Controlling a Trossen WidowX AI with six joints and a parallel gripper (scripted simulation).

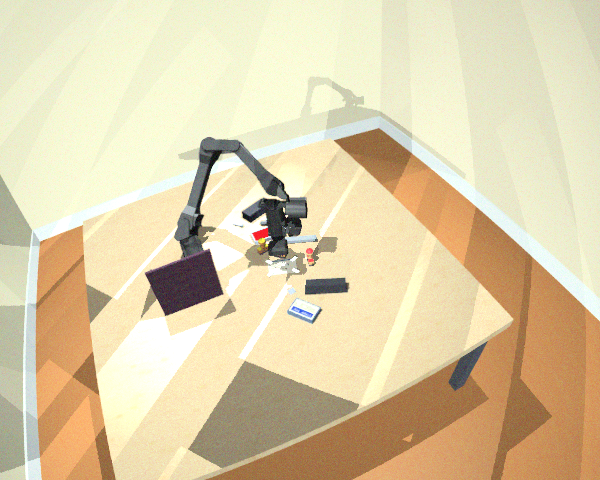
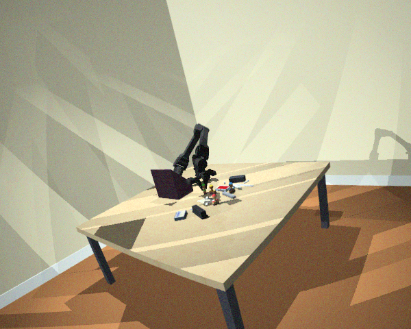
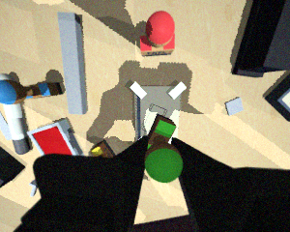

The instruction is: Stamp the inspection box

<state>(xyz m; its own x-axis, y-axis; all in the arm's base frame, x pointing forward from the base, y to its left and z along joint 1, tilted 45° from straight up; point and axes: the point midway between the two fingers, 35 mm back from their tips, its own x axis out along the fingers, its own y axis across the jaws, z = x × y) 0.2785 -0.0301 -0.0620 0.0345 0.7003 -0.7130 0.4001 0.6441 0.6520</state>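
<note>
My gripper tip is now 7 cm above the white inspection card. Round my gripper tip: red-knobbed stamp 9 cm ahead, 3 cm to the right, 5 cm below; then green-knobbed stamp right at my gripper tip; then yellow-knobbed stamp 3 cm behind, 10 cm to the left, 5 cm below.
</note>
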